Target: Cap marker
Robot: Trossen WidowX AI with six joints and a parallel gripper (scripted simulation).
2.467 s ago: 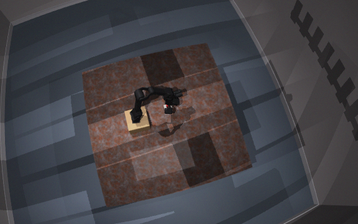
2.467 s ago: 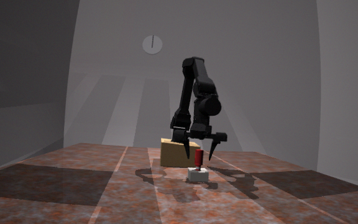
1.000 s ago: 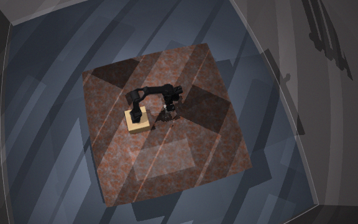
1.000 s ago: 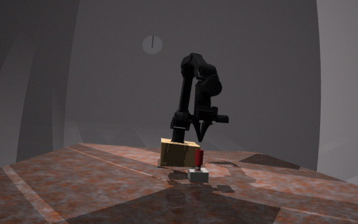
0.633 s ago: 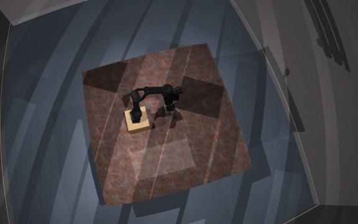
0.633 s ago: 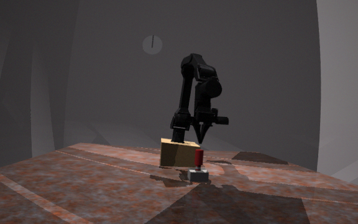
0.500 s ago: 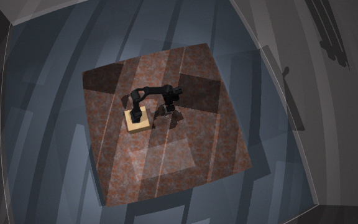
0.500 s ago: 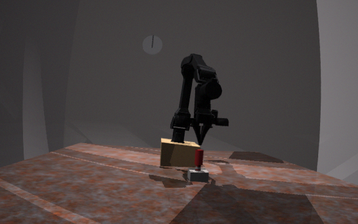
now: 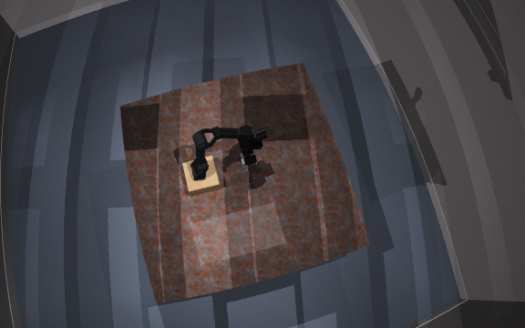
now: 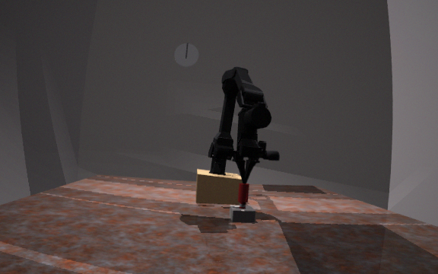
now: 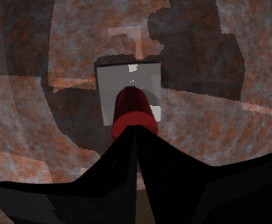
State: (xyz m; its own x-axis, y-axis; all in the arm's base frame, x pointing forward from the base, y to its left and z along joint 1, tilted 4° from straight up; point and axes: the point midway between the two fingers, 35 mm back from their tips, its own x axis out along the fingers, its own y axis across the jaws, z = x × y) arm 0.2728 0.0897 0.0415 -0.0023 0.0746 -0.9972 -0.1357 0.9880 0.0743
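My gripper tip is now 3 cm above the red cap. Also, from my gripper tip: grey holder block 9 cm below.
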